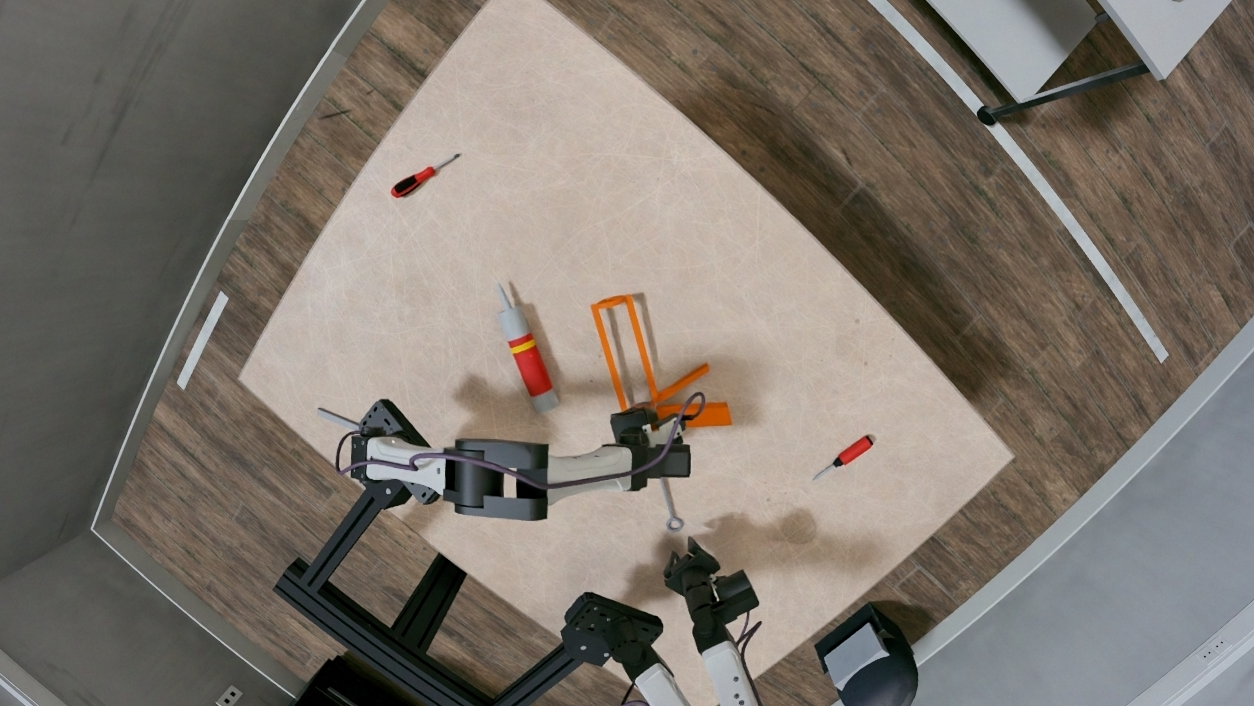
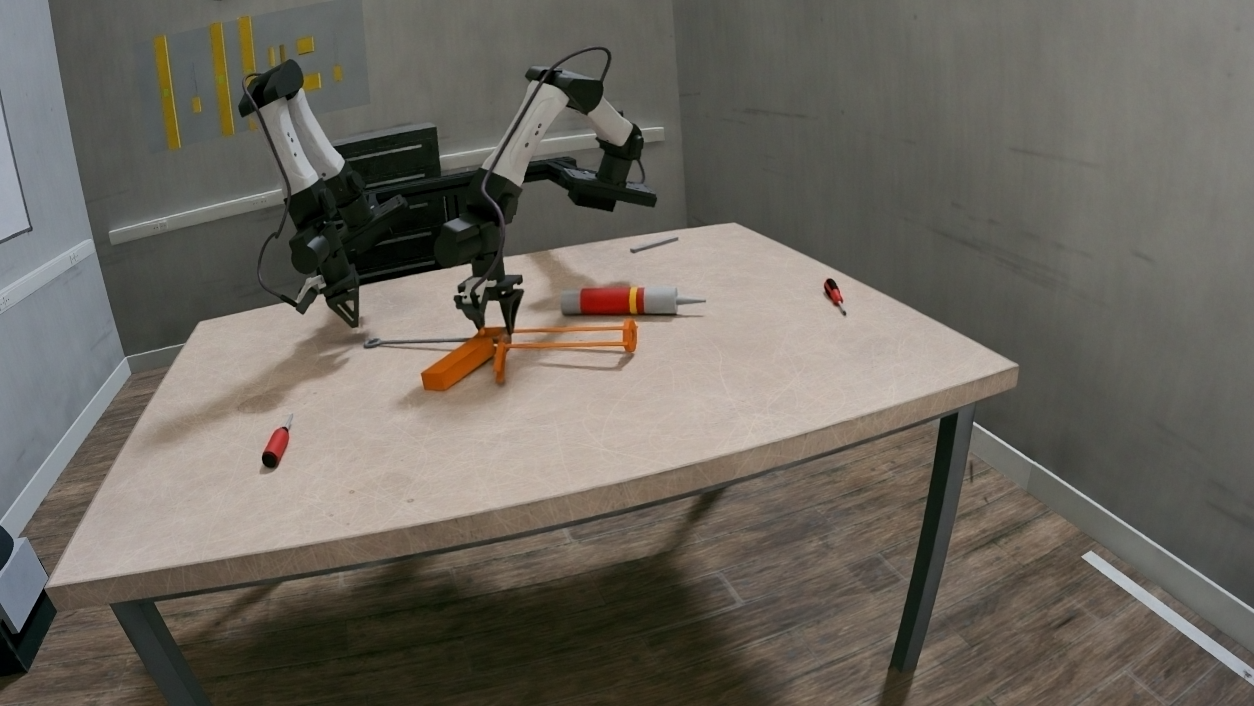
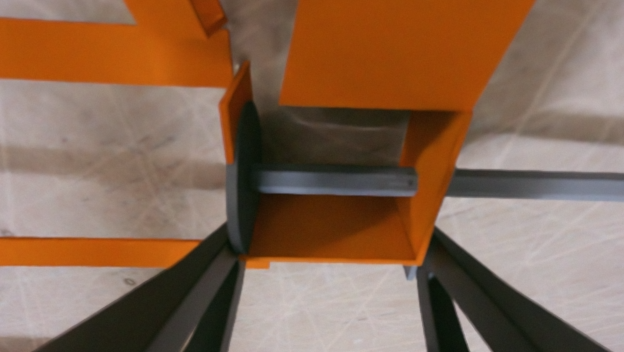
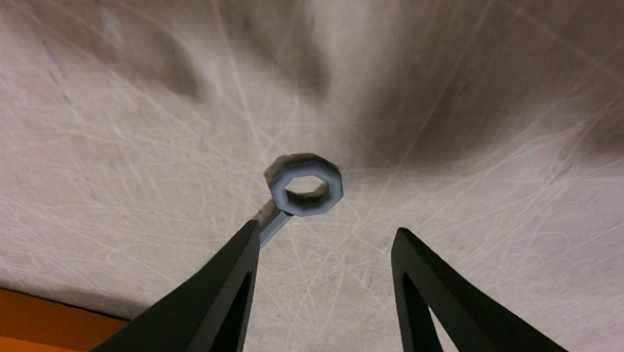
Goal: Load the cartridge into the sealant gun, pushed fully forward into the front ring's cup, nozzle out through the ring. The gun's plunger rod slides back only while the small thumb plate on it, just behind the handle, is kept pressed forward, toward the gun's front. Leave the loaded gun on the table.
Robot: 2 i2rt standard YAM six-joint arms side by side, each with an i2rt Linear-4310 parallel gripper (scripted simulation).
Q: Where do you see a cartridge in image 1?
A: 523,347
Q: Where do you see an orange sealant gun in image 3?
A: At 440,63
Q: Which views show the cartridge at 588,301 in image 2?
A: Image 1 and image 2 only.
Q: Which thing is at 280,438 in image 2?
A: A red screwdriver.
